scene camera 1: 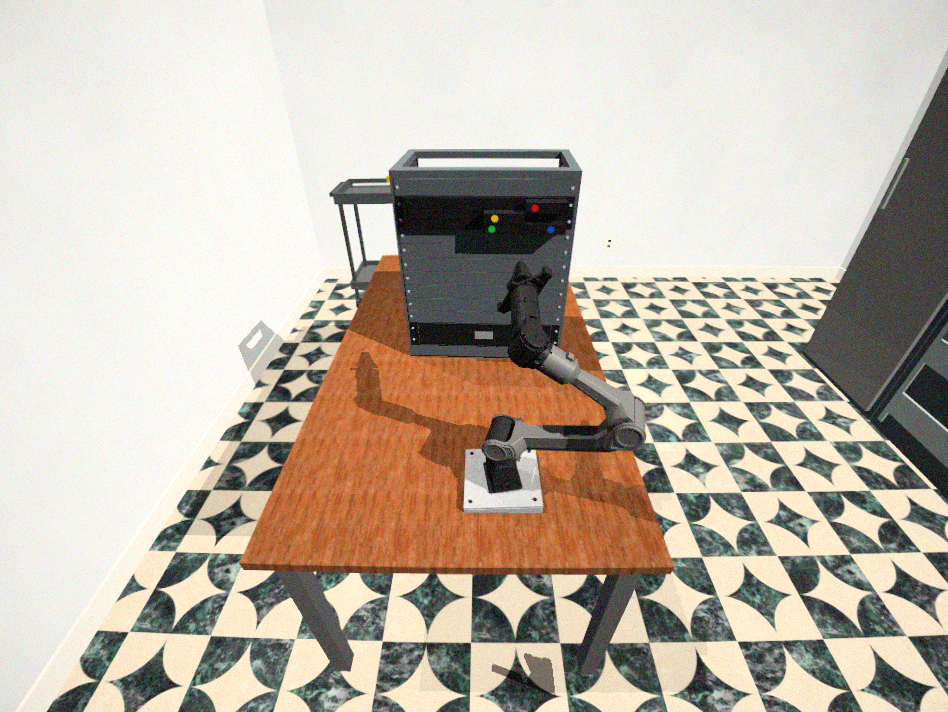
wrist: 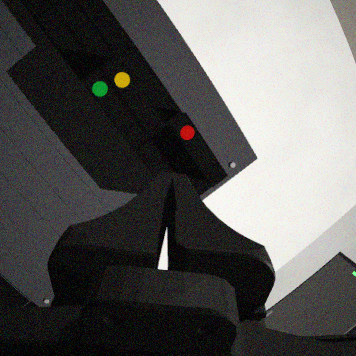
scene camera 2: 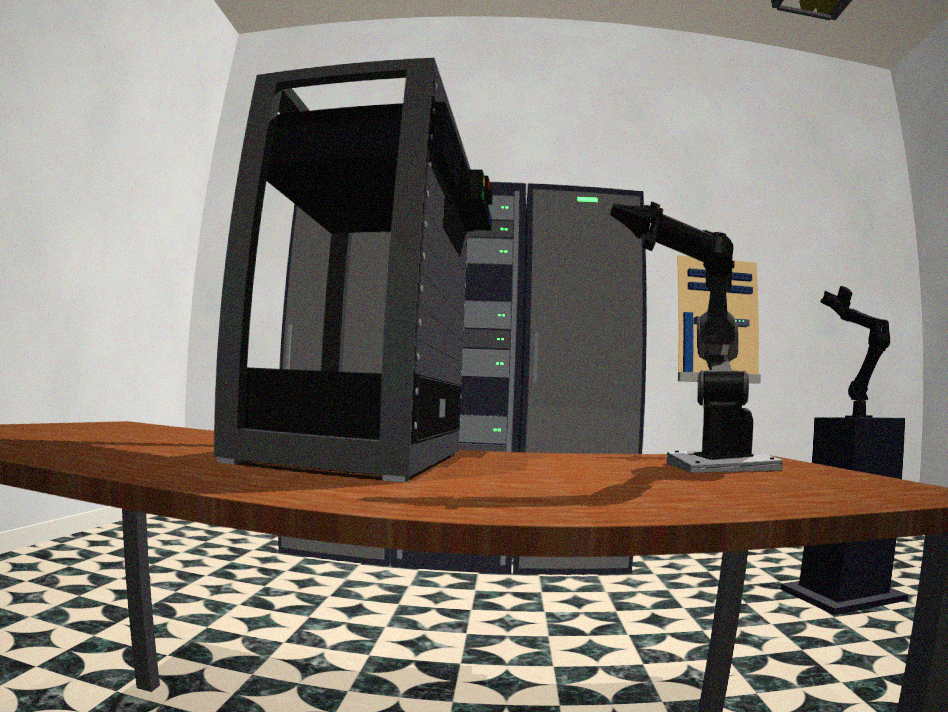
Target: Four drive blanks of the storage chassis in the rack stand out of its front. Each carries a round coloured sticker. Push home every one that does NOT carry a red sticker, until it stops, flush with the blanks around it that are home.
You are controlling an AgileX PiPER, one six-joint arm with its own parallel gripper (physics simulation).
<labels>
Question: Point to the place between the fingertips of my gripper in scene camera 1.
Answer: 521,264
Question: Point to a grey rack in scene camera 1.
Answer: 453,275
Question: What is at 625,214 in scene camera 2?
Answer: My gripper.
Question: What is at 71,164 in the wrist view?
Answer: A grey rack.
</labels>
